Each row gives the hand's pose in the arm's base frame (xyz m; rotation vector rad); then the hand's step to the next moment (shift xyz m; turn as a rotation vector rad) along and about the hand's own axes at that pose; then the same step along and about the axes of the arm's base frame.
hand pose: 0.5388 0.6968 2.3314 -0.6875 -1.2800 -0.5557
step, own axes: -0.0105 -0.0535 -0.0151 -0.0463 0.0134 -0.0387
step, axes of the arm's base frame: -0.0304 -0.0475 -0.0042 0.0258 -0.0192 -0.0528
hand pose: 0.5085 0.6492 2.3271 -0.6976 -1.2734 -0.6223
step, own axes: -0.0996 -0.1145 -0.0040 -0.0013 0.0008 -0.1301
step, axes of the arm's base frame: -0.1024 -0.0736 -0.0845 0.0824 -0.0986 -0.0206
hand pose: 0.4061 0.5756 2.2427 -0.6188 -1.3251 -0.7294
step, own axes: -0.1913 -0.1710 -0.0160 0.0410 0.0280 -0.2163
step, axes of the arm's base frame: -0.1390 -0.0982 -0.1927 0.1614 -0.1521 0.0086
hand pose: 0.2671 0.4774 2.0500 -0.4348 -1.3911 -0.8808
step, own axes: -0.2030 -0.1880 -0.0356 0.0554 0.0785 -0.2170
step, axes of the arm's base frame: -0.1055 -0.0871 -0.2431 0.1989 -0.1251 0.0337
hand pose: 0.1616 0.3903 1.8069 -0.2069 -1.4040 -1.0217
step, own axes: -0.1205 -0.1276 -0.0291 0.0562 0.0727 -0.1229
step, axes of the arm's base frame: -0.0477 -0.0379 -0.1672 0.1280 -0.0659 0.0530
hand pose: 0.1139 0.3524 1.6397 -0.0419 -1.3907 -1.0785
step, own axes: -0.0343 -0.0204 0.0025 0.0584 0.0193 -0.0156
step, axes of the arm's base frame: -0.0082 0.0101 -0.0378 0.0129 -0.0325 0.0530
